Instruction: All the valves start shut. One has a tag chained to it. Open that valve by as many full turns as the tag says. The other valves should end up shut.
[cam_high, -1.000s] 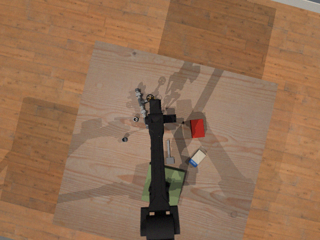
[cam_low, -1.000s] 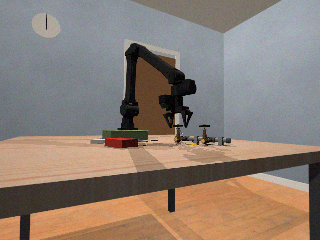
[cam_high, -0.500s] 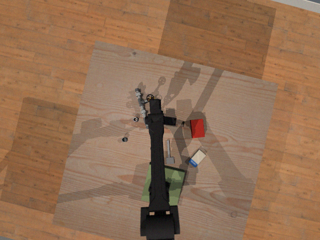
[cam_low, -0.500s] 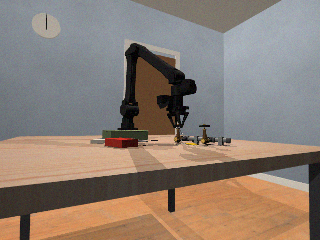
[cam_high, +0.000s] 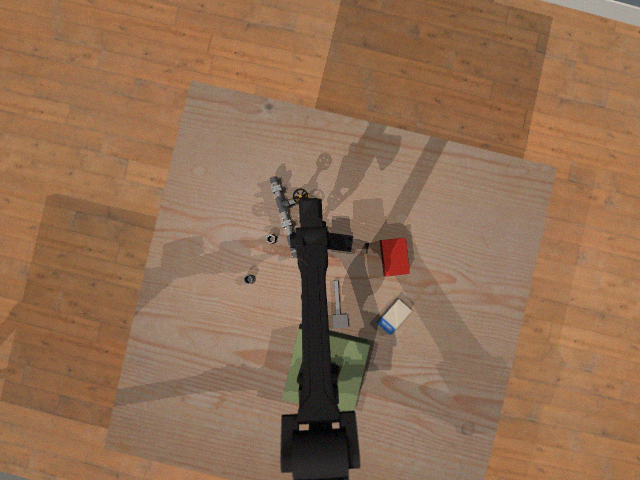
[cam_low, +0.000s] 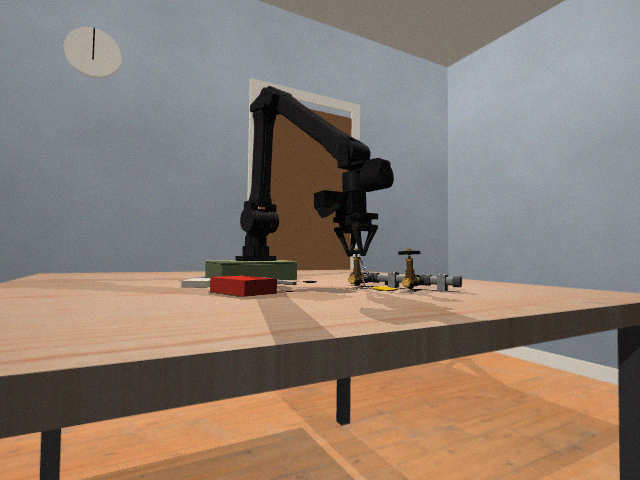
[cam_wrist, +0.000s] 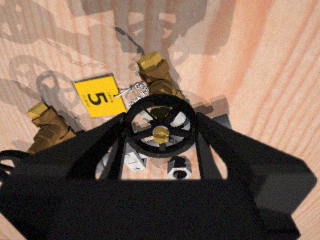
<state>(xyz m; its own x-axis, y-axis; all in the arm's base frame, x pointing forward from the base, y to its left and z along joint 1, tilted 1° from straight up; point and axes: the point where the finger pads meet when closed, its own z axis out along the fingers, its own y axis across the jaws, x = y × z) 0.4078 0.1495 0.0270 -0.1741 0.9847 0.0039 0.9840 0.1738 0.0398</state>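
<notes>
My hand is 6 cm short of the yellow tag, 4 cm to the right of it and 8 cm above it. Also, from my hand: grey tool 20 cm behind, 16 cm to the right, 8 cm below; then red block 2 cm ahead, 28 cm to the right, 7 cm below.
</notes>
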